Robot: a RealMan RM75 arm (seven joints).
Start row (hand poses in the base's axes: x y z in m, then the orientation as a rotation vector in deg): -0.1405, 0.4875, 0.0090, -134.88, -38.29, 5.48
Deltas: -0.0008, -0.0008, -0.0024, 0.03, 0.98, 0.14; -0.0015, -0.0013, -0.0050, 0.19, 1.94, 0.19; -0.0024, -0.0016, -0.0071, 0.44, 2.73, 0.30; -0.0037, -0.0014, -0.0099, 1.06, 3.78, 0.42; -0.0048, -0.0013, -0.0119, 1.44, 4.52, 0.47; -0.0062, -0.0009, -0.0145, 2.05, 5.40, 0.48; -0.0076, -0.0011, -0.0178, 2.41, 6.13, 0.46; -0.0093, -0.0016, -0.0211, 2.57, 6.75, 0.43; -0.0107, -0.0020, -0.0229, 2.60, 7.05, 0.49; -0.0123, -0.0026, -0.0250, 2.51, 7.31, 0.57; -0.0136, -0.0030, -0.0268, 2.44, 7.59, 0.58; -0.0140, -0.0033, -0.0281, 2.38, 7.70, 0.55; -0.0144, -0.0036, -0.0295, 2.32, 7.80, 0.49; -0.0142, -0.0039, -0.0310, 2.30, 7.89, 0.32; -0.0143, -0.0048, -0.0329, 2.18, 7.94, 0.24; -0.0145, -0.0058, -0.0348, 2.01, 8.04, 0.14; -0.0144, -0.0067, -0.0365, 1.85, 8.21, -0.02; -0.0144, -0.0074, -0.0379, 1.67, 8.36, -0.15; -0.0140, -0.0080, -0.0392, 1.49, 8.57, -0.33; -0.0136, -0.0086, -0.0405, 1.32, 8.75, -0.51
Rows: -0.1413, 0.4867, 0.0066, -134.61, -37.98, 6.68; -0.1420, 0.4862, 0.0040, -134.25, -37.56, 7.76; -0.1429, 0.4859, 0.0019, -133.81, -37.28, 8.64; -0.1442, 0.4861, -0.0009, -132.95, -36.85, 9.68; -0.1453, 0.4862, -0.0029, -132.41, -36.51, 10.41; -0.1467, 0.4866, -0.0055, -131.62, -36.04, 11.20; -0.1481, 0.4864, -0.0088, -131.12, -35.62, 11.90; -0.1498, 0.4859, -0.0121, -130.83, -35.27, 12.53; -0.1512, 0.4855, -0.0139, -130.71, -35.19, 12.89; -0.1528, 0.4849, -0.0160, -130.70, -35.17, 13.25; -0.1541, 0.4845, -0.0178, -130.70, -35.05, 13.60; -0.1545, 0.4842, -0.0191, -130.73, -34.97, 13.74; -0.1549, 0.4839, -0.0205, -130.79, -34.85, 13.85; -0.1547, 0.4836, -0.0220, -130.83, -34.61, 13.88; -0.1548, 0.4827, -0.0239, -130.96, -34.51, 13.95; -0.1550, 0.4817, -0.0258, -131.13, -34.36, 14.09; -0.1549, 0.4808, -0.0275, -131.28, -34.10, 14.27; -0.1549, 0.4801, -0.0289, -131.45, -33.89, 14.46; -0.1545, 0.4795, -0.0302, -131.62, -33.59, 14.69; -0.1541, 0.4789, -0.0315, -131.79, -33.31, 14.88
